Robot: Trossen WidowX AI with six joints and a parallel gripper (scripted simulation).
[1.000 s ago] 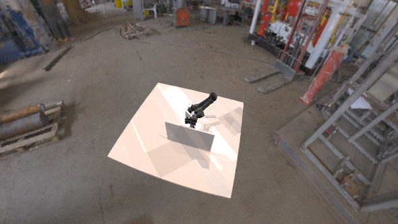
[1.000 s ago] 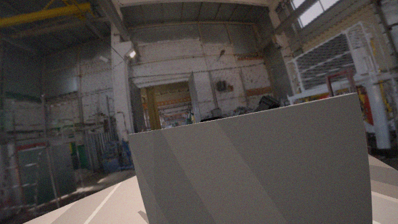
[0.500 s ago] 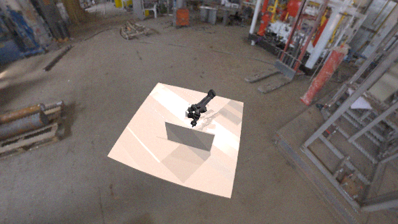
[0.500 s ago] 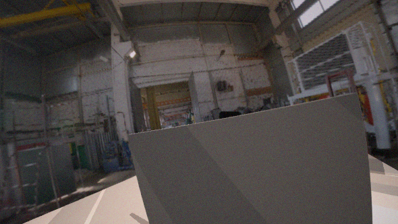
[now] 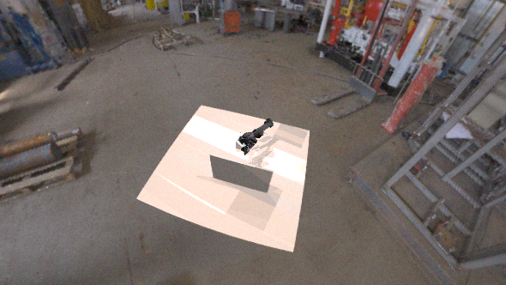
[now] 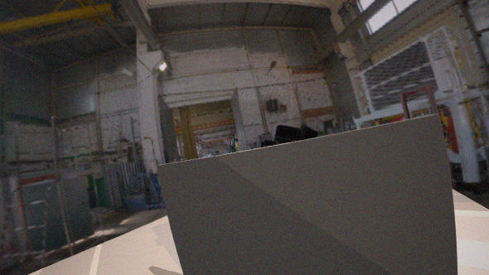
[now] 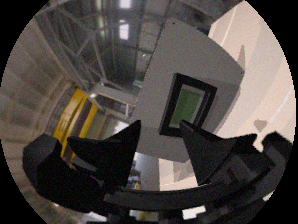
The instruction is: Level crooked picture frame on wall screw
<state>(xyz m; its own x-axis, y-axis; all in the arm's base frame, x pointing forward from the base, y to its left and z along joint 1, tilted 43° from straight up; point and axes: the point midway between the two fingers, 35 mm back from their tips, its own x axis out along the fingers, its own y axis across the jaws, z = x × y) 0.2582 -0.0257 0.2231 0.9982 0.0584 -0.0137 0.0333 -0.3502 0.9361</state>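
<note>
Right now the picture frame is 120 mm ahead of my gripper tip and 90 mm below it. The rest, counted from my gripper tip: wall panel: 130 mm ahead, 110 mm below.
</note>
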